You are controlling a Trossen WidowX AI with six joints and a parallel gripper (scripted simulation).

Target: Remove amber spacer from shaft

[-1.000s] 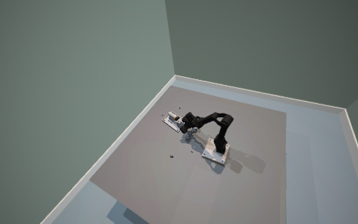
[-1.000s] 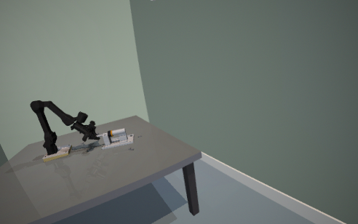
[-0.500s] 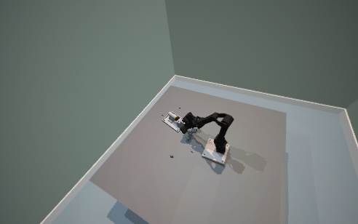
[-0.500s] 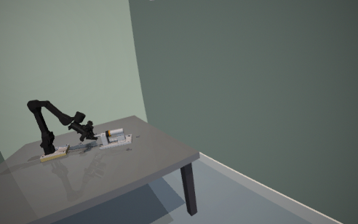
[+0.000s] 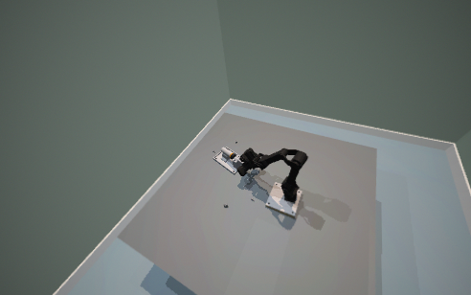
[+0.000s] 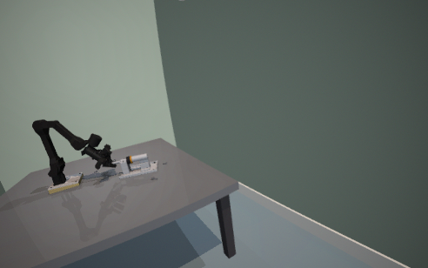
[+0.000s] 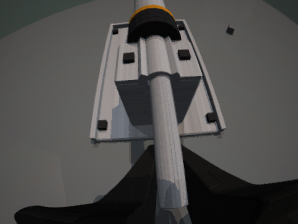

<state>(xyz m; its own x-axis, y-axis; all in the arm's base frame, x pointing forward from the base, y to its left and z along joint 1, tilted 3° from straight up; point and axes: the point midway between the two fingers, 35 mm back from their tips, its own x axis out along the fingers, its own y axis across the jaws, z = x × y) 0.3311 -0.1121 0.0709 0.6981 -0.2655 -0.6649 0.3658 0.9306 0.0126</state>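
My gripper tip is 50 mm short of the grey steel shaft, 20 mm to the left of it and 20 mm below it. Round my gripper tip: grey support block (140 mm ahead, 50 mm to the right, 10 mm below); amber spacer (100 mm ahead, 40 mm to the right, 20 mm above); black spacer (80 mm ahead, 30 mm to the right, 20 mm above).
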